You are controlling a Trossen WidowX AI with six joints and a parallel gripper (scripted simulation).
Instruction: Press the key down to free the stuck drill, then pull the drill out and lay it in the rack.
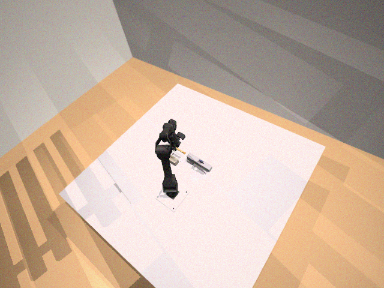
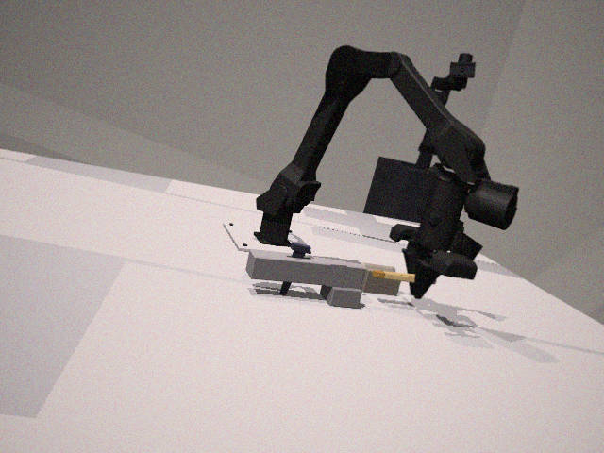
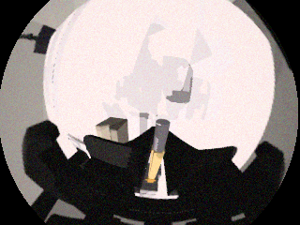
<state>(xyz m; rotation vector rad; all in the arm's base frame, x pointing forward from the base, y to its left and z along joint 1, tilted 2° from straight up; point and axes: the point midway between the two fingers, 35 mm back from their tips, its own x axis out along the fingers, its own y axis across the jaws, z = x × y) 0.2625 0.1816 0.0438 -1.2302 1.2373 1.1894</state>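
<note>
The rack is 8 cm behind my gripper tip and 3 cm to the right of it. Also, from my gripper tip: dark blue key (23 cm to the right, 3 cm above); grey block (20 cm to the right, 2 cm above); drill (4 cm to the right, 3 cm above).
</note>
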